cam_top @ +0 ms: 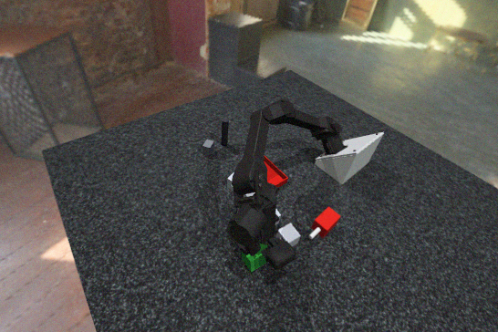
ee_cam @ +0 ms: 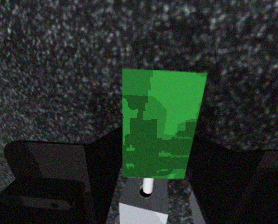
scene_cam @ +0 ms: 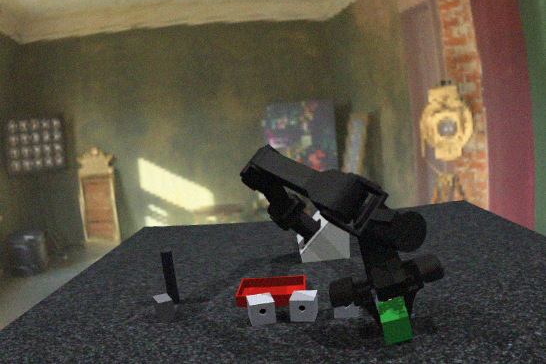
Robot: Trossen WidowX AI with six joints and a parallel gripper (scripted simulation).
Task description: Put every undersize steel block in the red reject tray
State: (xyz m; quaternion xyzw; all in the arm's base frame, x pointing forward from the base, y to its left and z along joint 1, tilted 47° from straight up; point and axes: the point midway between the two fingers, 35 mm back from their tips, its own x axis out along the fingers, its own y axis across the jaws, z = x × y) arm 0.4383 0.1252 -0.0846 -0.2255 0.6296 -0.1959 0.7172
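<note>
The green gauge lies 1 cm behind my gripper tip and 2 cm above it. The rest, counted from my gripper tip: red reject tray: 17 cm behind, 23 cm to the right; red gauge: 19 cm behind, 3 cm to the left, 1 cm above.
</note>
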